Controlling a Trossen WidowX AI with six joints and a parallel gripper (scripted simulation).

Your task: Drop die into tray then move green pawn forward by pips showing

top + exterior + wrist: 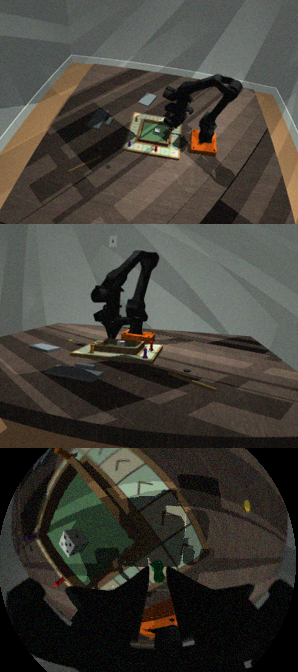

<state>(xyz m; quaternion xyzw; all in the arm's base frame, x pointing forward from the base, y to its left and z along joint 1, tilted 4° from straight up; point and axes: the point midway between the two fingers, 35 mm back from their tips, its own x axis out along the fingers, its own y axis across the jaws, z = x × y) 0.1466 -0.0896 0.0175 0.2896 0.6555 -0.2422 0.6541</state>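
My gripper tip is now 1 cm below the green pawn. From my gripper tip the other things lie so: green-floored tray 12 cm ahead, 5 cm to the left, 2 cm below; red pawn 17 cm to the left, 11 cm ahead, 1 cm above; white die 11 cm ahead, 5 cm to the left.
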